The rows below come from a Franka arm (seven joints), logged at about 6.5 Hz.
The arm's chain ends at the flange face. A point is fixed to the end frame.
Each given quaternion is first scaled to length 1.
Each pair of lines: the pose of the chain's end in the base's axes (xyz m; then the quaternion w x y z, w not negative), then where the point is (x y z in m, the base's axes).
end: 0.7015 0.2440 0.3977 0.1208 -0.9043 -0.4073 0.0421
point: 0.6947 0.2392 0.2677
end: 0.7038 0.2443 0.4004 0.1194 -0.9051 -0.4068 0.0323
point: 0.6994 0.2402 0.2703
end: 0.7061 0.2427 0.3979 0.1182 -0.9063 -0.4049 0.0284
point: 0.7027 0.2387 0.2678
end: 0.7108 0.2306 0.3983 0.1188 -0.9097 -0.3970 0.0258
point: 0.7077 0.2269 0.2682
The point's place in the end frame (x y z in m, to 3 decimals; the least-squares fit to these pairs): -0.011 0.031 0.126
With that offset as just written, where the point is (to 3 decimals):
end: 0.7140 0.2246 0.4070 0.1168 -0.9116 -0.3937 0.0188
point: 0.713 0.221 0.277
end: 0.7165 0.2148 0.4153 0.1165 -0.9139 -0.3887 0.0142
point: 0.716 0.212 0.285
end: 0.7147 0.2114 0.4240 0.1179 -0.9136 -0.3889 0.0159
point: 0.714 0.208 0.294
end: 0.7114 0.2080 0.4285 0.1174 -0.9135 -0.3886 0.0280
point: 0.708 0.204 0.298
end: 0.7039 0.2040 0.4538 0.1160 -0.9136 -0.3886 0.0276
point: 0.700 0.199 0.324
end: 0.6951 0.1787 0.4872 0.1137 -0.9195 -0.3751 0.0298
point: 0.691 0.173 0.357
